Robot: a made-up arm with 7 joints. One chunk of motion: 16 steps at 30 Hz.
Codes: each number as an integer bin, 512 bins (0 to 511) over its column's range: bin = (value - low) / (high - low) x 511, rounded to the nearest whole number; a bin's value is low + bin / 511 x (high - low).
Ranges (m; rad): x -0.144..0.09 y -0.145..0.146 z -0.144..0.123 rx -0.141..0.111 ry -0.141..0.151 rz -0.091..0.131
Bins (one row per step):
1: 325 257 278 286 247 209
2: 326 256 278 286 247 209
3: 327 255 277 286 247 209
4: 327 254 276 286 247 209
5: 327 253 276 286 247 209
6: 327 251 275 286 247 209
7: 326 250 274 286 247 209
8: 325 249 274 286 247 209
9: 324 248 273 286 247 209
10: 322 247 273 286 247 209
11: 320 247 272 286 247 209
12: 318 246 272 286 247 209
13: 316 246 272 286 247 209
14: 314 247 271 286 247 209
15: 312 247 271 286 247 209
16: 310 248 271 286 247 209
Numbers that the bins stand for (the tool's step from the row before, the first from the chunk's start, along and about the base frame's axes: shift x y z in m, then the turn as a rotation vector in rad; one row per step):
1: 0.00483 0.00135 0.00126 0.00004 0.00014 -0.00020
2: 0.00528 0.00078 0.00126 0.00004 0.00014 -0.00020
3: 0.00574 0.00022 0.00073 0.00004 0.00014 -0.00020
4: 0.00574 -0.00035 0.00021 0.00004 0.00014 -0.00020
5: 0.00574 -0.00092 0.00021 0.00004 0.00014 -0.00020
6: 0.00574 -0.00206 -0.00031 0.00004 0.00014 -0.00020
7: 0.00528 -0.00263 -0.00083 0.00004 0.00014 -0.00020
8: 0.00483 -0.00320 -0.00083 0.00004 0.00014 -0.00020
9: 0.00437 -0.00377 -0.00136 0.00004 0.00014 -0.00020
10: 0.00345 -0.00434 -0.00136 0.00004 0.00014 -0.00020
11: 0.00254 -0.00434 -0.00188 0.00004 0.00014 -0.00020
12: 0.00162 -0.00491 -0.00188 0.00004 0.00014 -0.00020
13: 0.00070 -0.00491 -0.00188 0.00004 0.00014 -0.00020
14: -0.00021 -0.00434 -0.00240 0.00004 0.00014 -0.00020
15: -0.00113 -0.00434 -0.00240 0.00004 0.00014 -0.00020
16: -0.00204 -0.00377 -0.00240 0.00004 0.00014 -0.00020

